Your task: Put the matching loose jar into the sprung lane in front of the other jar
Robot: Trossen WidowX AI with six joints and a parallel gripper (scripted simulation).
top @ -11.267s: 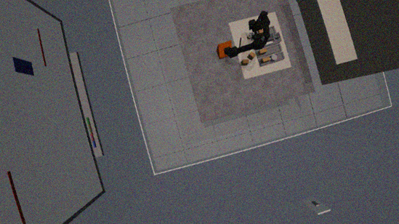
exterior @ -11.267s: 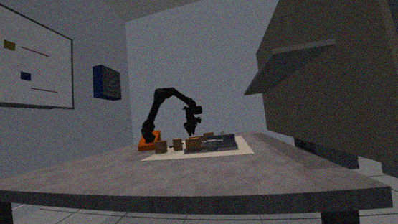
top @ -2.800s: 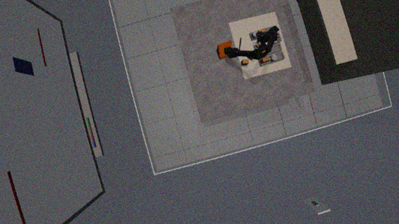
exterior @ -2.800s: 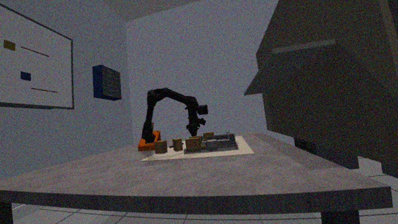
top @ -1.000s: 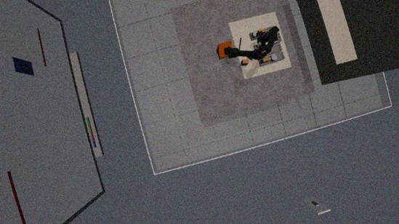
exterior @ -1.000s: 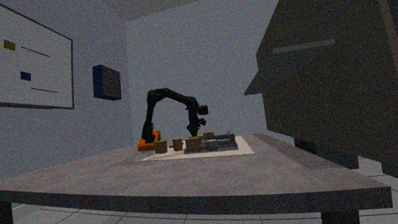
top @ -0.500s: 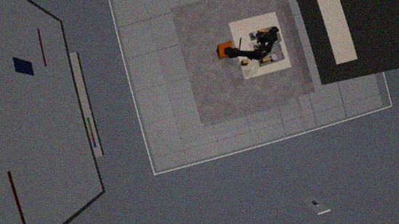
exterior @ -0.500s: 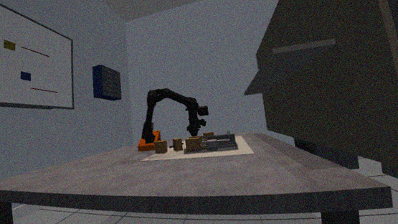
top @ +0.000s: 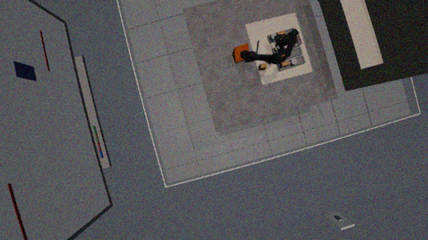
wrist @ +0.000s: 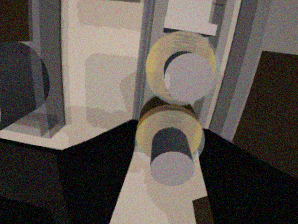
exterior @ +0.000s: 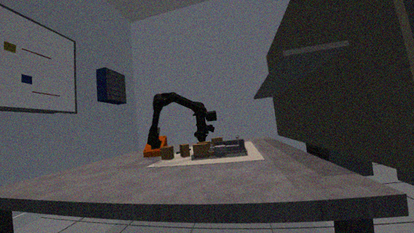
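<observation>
Right now the pusher plate is 15 cm ahead of my gripper tip, 3 cm to the left of it and 1 cm above it.
</observation>
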